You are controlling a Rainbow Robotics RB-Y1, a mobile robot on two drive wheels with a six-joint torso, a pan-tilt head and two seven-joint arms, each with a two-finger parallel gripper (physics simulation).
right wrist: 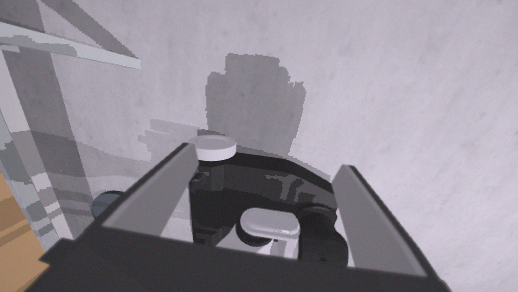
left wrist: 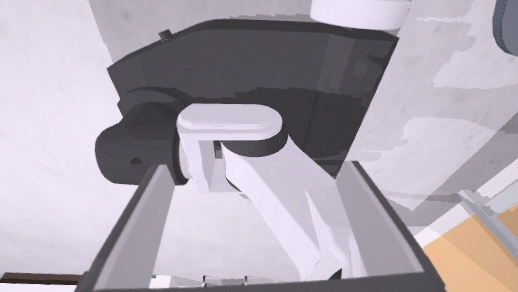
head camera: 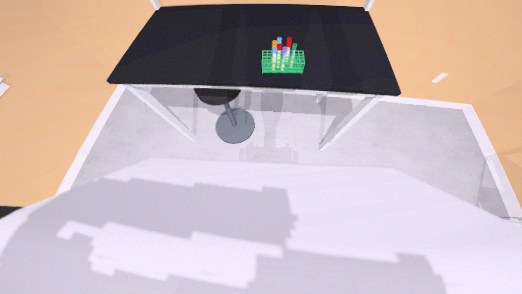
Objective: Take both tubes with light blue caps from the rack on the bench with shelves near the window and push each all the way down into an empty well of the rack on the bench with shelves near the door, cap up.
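Frame: origin at the robot's base, x ahead, y up, z right, level; metres.
Where they show: left gripper, fingertip midpoint: (left wrist: 257,173); right gripper, fingertip midpoint: (right wrist: 265,163).
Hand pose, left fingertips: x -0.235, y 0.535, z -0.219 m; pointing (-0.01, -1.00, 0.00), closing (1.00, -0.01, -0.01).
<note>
Things, the pixels of their top centre, and the offset from my left fingertips. Level surfaces: height alone.
- green rack at its top centre: (head camera: 283,56) dx +0.720, dy +0.437, dz +0.272 m
- black bench top at its surface level: dy +0.380 m
- stool with a dark seat, top centre: (head camera: 217,81) dx +0.883, dy +0.126, dz -0.176 m
- round grey base at its top centre: (head camera: 234,124) dx +0.883, dy -0.504, dz -0.176 m
In the head view a green rack (head camera: 295,71) stands on the black bench top (head camera: 200,50), right of centre near its front edge. It holds several upright tubes. One light blue cap (head camera: 279,39) is at the back and another light blue cap (head camera: 274,50) is farther forward, beside orange, red, purple and green caps. Which bench this is cannot be told. A second rack does not show. My left gripper (left wrist: 257,173) is open and empty, away from the rack, with my base and arm beyond its fingers. My right gripper (right wrist: 265,163) is open and empty, also away from the rack.
A stool with a dark seat (head camera: 217,96) and a round grey base (head camera: 235,127) stands under the bench's front edge, between its slanting white legs (head camera: 162,113) (head camera: 350,122). Pale metal bars (right wrist: 75,49) show at the left of the right wrist view.
</note>
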